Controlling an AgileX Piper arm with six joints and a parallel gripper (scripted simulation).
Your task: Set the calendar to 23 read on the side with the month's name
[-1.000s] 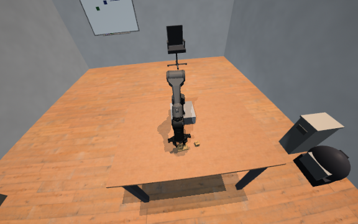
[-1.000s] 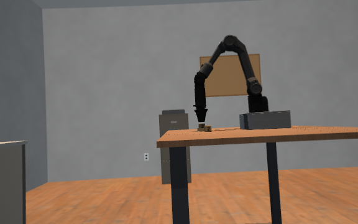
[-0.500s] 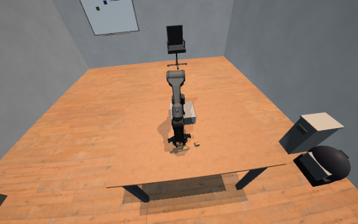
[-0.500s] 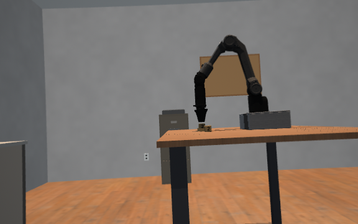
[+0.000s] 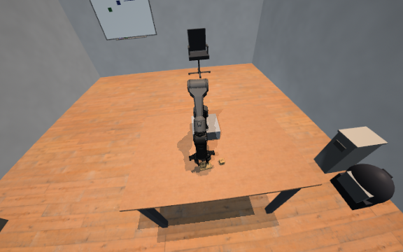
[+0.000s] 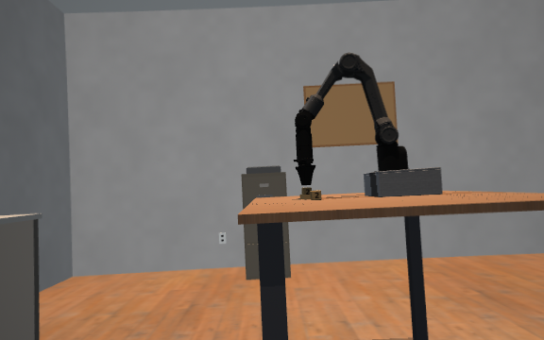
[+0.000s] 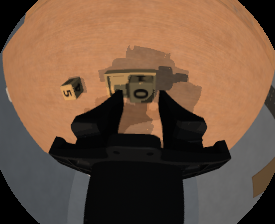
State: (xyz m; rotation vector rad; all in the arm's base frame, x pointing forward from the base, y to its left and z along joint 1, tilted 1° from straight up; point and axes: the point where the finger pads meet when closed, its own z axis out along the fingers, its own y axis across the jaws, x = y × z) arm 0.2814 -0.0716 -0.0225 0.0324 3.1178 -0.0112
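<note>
Right now my hand is 3 cm above the tan calendar cube. The rest, counted from my hand: tan calendar tray (2 cm to the left, 4 cm below).
</note>
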